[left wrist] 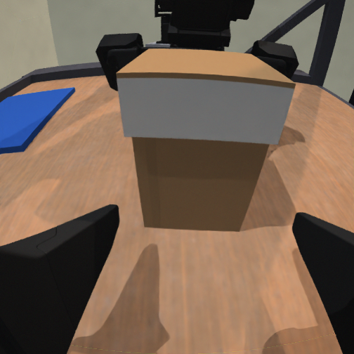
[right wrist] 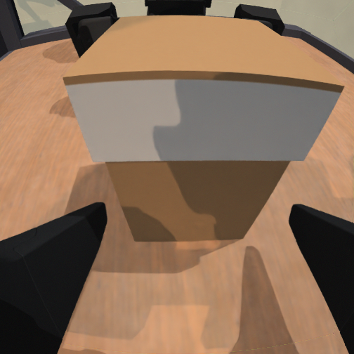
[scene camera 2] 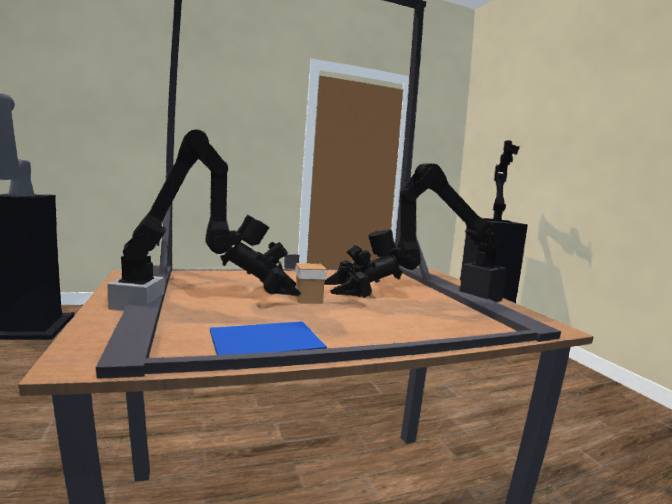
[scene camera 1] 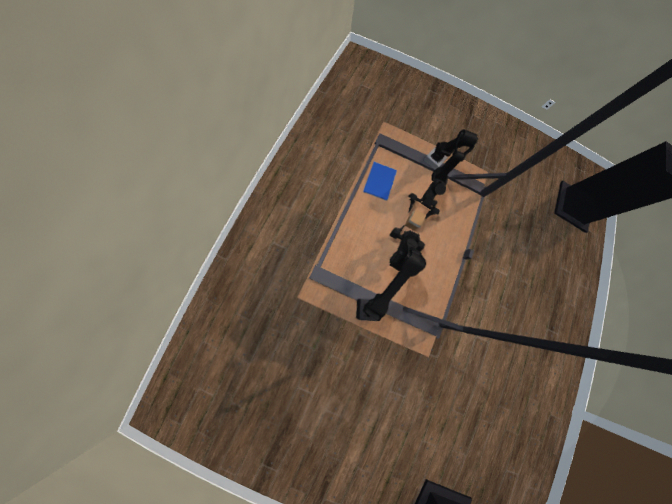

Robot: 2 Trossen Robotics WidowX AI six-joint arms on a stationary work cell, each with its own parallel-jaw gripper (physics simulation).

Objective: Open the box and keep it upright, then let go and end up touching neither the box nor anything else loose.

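Places are measured from the left arm's base along level axes (x right, y down, z ahead), in metres.
Pixels of known places: left gripper, fingertip midpoint: [scene camera 2: 327,287] [scene camera 1: 411,229]; right gripper, fingertip midpoint: [scene camera 2: 297,289]; left arm's base at its link origin: [scene camera 2: 485,265] [scene camera 1: 370,310]; right arm's base at its link origin: [scene camera 2: 136,280] [scene camera 1: 437,156].
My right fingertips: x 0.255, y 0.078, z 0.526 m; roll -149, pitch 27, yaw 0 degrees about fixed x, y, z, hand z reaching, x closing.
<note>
Ahead of a thing's pixels: the offset from my right fingertips to its top centre. Level surfaces: height alone.
A small brown box [scene camera 1: 416,215] [scene camera 2: 310,291] [left wrist: 200,185] [right wrist: 190,185] stands upright on the table. Its tan lid with white sides @[dy -0.066, dx -0.011, dz -0.031 m] [scene camera 2: 310,273] [left wrist: 205,107] [right wrist: 200,120] sits level on top, closed. My left gripper [scene camera 1: 409,234] [scene camera 2: 331,287] [left wrist: 208,218] is open, low at the box's right side in scene camera 2, with a small gap. My right gripper [scene camera 1: 421,210] [scene camera 2: 298,293] [right wrist: 200,213] is open, low at the opposite side, its fingers spread wider than the box's lower part. Whether its fingertips touch the box is hard to tell. Nothing is between either gripper's fingers.
A flat blue mat @[dy +0.023, dx -0.201, dz +0.215 m] [scene camera 1: 379,181] [scene camera 2: 265,337] [left wrist: 30,117] lies on the wooden table @[dy +0.031 m] [scene camera 1: 347,246] [scene camera 2: 390,320], in front of the box in scene camera 2. A dark frame rail [scene camera 2: 336,355] runs along the table edge. Frame posts [scene camera 2: 173,108] rise behind the arms.
</note>
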